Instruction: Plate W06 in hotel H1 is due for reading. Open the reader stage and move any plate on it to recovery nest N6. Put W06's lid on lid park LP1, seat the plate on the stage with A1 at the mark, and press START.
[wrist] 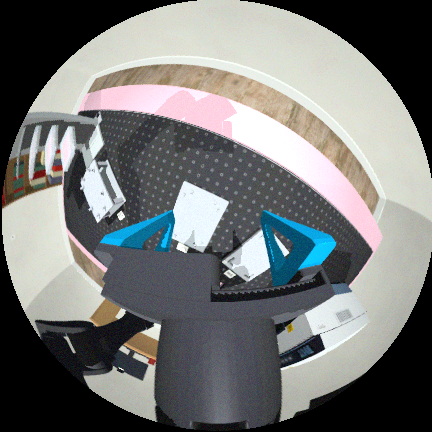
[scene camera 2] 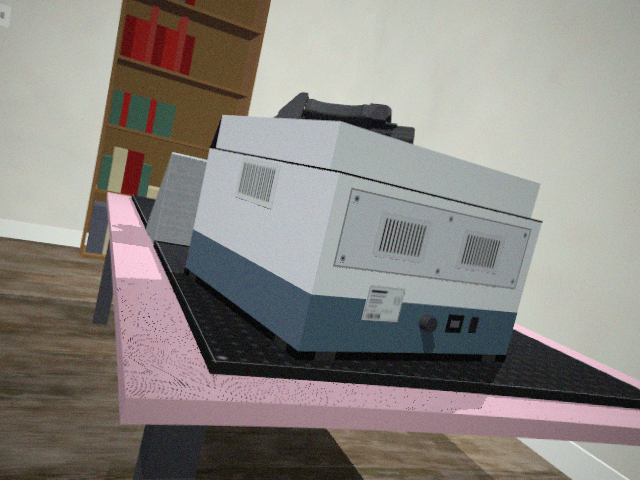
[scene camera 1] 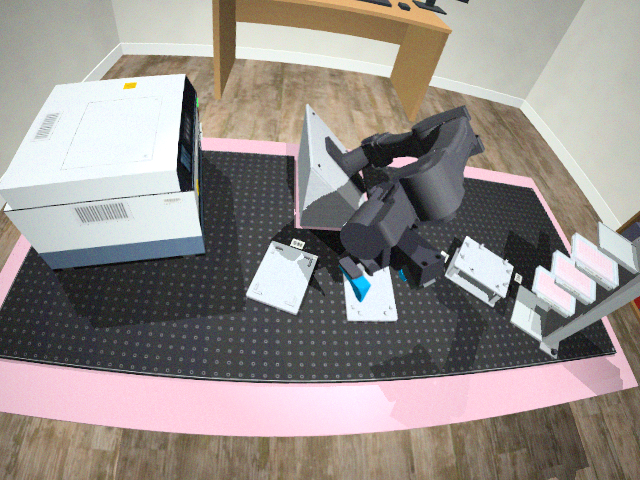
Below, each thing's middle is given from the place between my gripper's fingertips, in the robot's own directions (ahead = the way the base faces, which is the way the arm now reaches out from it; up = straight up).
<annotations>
The LP1 pad [scene camera 1: 378, 305] lies 17 cm below my hand, 11 cm behind it and 4 cm to the left of it. Also, from my hand: plate reader [scene camera 2: 297, 240]: 59 cm to the right, 32 cm behind, 7 cm below.
</annotations>
